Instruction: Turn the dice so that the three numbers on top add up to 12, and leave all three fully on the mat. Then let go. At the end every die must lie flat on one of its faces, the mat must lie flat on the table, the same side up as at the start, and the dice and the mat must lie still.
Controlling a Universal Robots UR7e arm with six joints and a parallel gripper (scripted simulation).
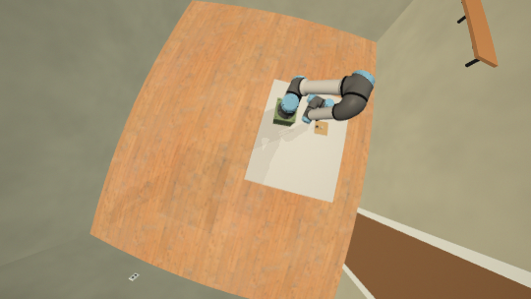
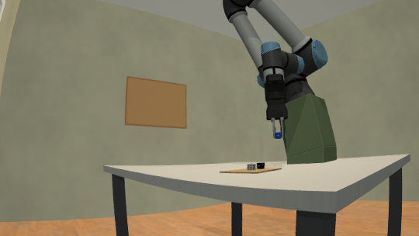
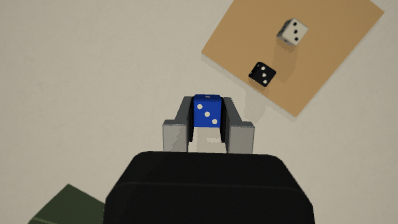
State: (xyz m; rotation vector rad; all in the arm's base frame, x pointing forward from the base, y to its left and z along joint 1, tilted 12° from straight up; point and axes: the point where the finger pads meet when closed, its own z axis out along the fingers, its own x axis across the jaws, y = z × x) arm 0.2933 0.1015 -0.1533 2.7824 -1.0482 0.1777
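My gripper is now 11 cm above the black die, 6 cm short of it and 3 cm to the left of it. From my hand the other things lie so: blue die (1 cm below); then white die (11 cm below, 11 cm ahead, 1 cm to the right); then tan mat (12 cm below, 11 cm ahead, 1 cm to the right).
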